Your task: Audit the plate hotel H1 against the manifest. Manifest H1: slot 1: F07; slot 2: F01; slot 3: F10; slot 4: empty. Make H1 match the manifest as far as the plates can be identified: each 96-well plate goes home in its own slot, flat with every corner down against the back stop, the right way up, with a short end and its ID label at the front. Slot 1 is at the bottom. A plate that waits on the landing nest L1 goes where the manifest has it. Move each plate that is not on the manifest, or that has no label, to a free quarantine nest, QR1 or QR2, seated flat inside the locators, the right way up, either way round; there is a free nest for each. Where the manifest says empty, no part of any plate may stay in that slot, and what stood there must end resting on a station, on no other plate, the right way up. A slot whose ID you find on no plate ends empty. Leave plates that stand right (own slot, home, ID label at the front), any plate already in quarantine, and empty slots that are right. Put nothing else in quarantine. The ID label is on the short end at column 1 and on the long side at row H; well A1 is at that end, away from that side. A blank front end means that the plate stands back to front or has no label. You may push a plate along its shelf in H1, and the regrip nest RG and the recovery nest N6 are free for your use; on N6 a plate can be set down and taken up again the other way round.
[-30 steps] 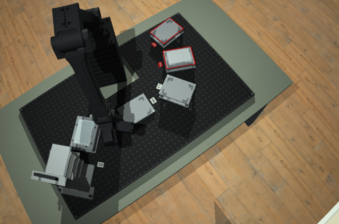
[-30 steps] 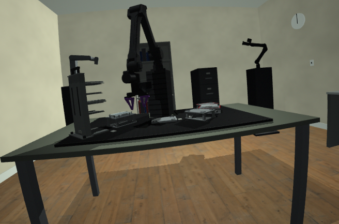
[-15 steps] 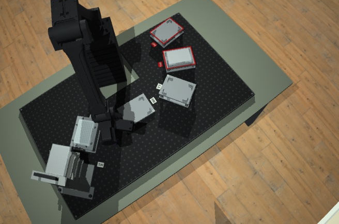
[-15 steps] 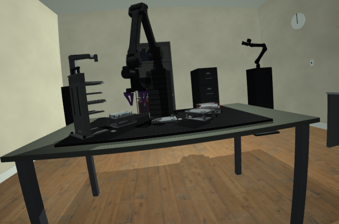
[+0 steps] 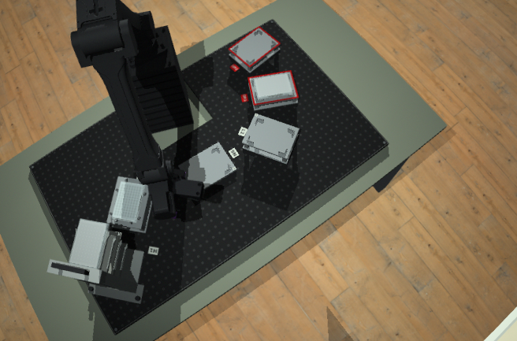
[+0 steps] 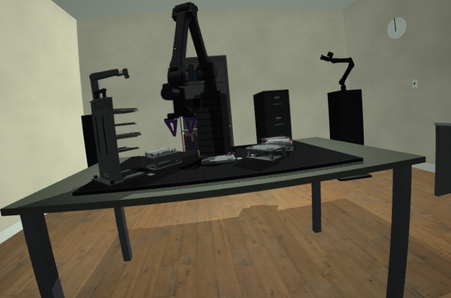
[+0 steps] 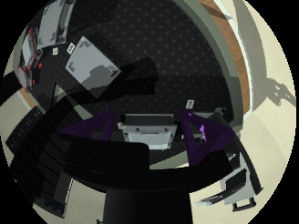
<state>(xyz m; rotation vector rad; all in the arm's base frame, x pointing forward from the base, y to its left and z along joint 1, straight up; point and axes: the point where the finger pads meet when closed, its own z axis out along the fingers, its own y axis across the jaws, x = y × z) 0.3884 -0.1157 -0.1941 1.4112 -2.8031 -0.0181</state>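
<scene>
Now: the regrip nest RG 100 mm behind my hand, 140 mm to the right of it and 100 mm below it. The rest, counted from my hand: N6 tag (110 mm behind, 250 mm to the left, 160 mm below); recovery nest N6 (100 mm behind, 140 mm to the left, 150 mm below); grey 96-well plate (50 mm ahead, 250 mm to the right, 120 mm above).
</scene>
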